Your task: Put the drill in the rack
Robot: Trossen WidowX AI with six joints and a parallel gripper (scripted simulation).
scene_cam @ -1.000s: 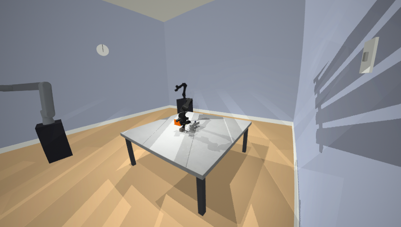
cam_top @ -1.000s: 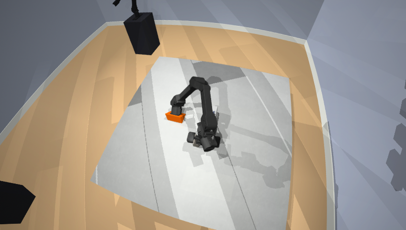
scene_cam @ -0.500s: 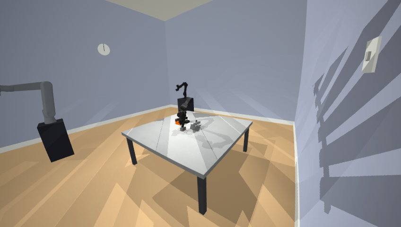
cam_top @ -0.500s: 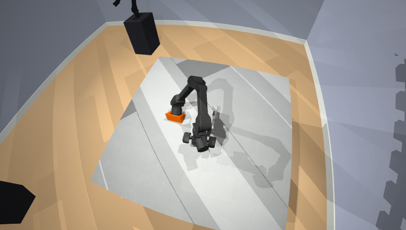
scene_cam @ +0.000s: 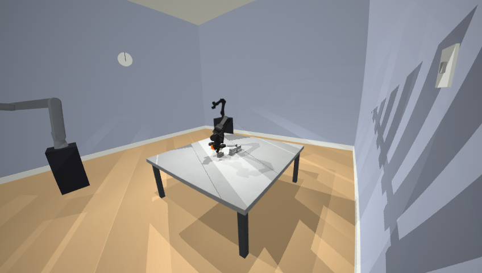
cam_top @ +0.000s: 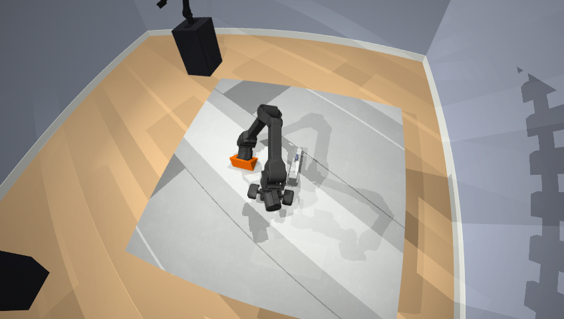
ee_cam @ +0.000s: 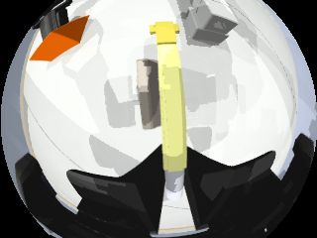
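Right now my gripper tip is 40 mm to the right of the yellow drill and 30 mm below it. The rest, counted from my gripper tip: rack: 50 mm to the left, 40 mm below, 10 mm behind; dark blue key: 240 mm to the left, 50 mm ahead.
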